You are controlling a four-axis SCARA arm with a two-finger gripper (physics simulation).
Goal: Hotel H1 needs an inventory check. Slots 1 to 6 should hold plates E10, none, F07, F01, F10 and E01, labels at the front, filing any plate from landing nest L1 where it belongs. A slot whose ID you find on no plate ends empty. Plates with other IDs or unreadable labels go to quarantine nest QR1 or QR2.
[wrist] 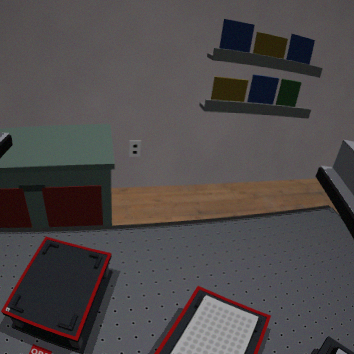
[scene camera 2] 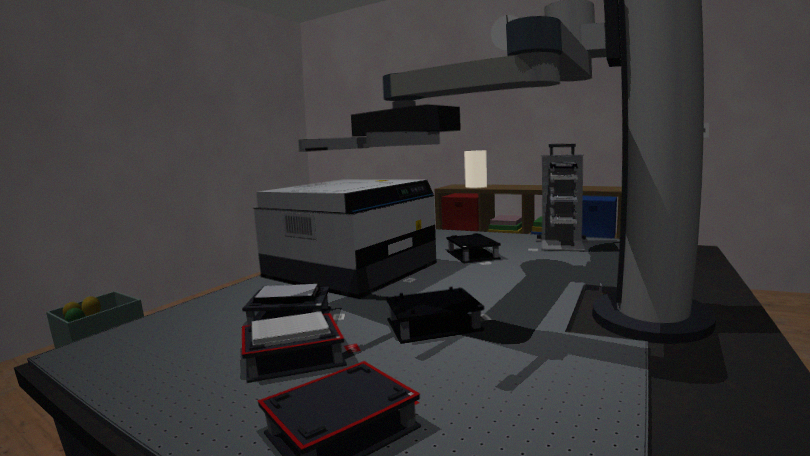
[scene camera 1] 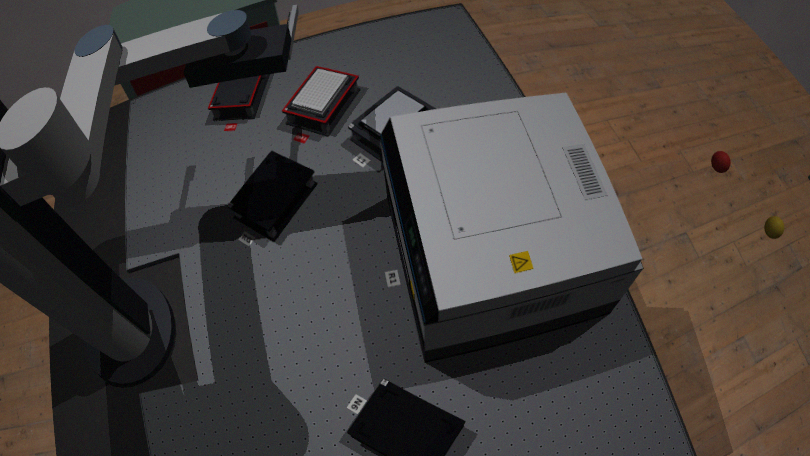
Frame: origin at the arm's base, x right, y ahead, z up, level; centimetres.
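Where they show: gripper, fingertip midpoint: (wrist: 166,135) (scene camera 2: 331,142) (scene camera 1: 255,15); arm's base, link origin: (scene camera 2: 652,318) (scene camera 1: 129,332).
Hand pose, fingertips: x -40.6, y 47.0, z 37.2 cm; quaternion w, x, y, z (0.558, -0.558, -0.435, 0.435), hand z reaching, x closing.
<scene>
Each offset is from my fingertips to the centre of the thing.
Hotel H1 @(dx +98.4, dy -17.4, dz -18.8 cm) (scene camera 2: 546,195) stands upright at the far side in scene camera 2; its slot contents and labels are too small to read. A white well plate @(dx -2.9, dy +9.8, dz -30.2 cm) (scene camera 1: 321,90) (scene camera 2: 290,328) (wrist: 217,332) lies on a red-rimmed nest @(dx -2.9, dy +9.8, dz -33.2 cm) (scene camera 1: 306,116). The other red-rimmed nest, QR2 @(dx -15.7, dy -10.2, dz -33.2 cm) (scene camera 1: 235,95) (scene camera 2: 340,405) (wrist: 60,287), bears no plate. A smooth light grey flat piece @(dx +10.9, dy +23.5, dz -30.2 cm) (scene camera 1: 392,110) (scene camera 2: 286,291) lies on a black nest beside the white machine; the nest's tag is hard to read. My gripper (scene camera 2: 367,141) (wrist: 166,135) is open and empty, high above the table; the arm hides part of it in scene camera 1.
The large white machine @(dx +47.4, dy +34.0, dz -23.4 cm) (scene camera 1: 493,175) (scene camera 2: 308,237) stands by the tag R1 @(dx +45.2, dy +12.8, dz -35.9 cm) (scene camera 1: 392,278). A dark nest @(dx +20.2, dy -6.1, dz -33.0 cm) (scene camera 1: 273,192) (scene camera 2: 433,303) stands between it and the arm column (scene camera 2: 660,169). Another dark nest @(dx +75.5, dy +6.2, dz -33.2 cm) (scene camera 1: 405,422) (scene camera 2: 473,241) stands by the tag N6 @(dx +67.6, dy -0.8, dz -35.9 cm) (scene camera 1: 355,403). A green cabinet (wrist: 55,145) is beyond the table.
</scene>
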